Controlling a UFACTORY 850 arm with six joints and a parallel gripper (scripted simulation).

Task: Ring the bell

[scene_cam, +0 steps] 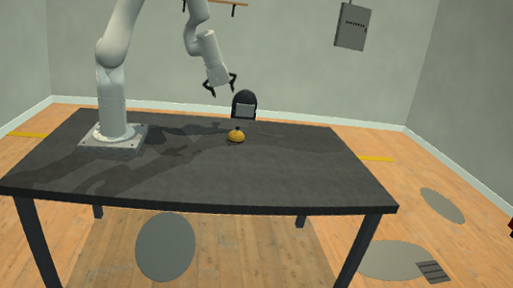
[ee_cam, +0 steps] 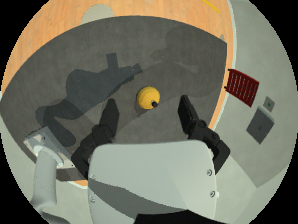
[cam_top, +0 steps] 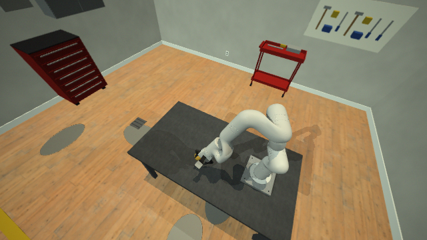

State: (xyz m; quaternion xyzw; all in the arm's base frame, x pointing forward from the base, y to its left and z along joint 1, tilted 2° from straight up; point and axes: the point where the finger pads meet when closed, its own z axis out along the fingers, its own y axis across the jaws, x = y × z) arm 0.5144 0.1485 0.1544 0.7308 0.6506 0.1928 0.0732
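The bell lies 70 mm ahead of my hand, 110 mm to the right of it and 160 mm below it.
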